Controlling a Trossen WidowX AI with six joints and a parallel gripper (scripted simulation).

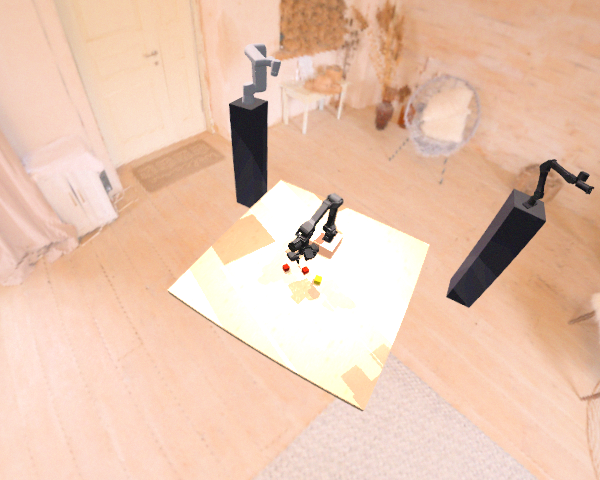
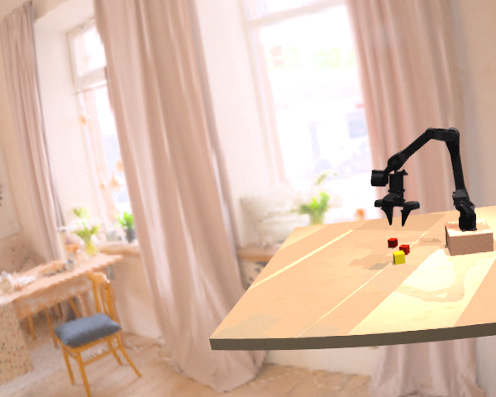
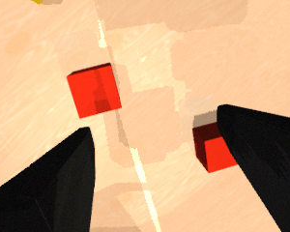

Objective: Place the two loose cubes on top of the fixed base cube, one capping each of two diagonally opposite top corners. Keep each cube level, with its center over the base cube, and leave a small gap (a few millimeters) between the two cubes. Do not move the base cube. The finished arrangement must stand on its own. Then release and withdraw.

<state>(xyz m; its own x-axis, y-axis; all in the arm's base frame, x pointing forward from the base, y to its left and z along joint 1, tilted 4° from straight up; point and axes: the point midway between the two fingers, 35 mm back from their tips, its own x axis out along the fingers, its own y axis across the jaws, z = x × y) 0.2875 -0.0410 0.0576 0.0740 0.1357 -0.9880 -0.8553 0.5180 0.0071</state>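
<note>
My gripper tip is now 12 cm to the right of the yellow cube and 9 cm above it.
</note>
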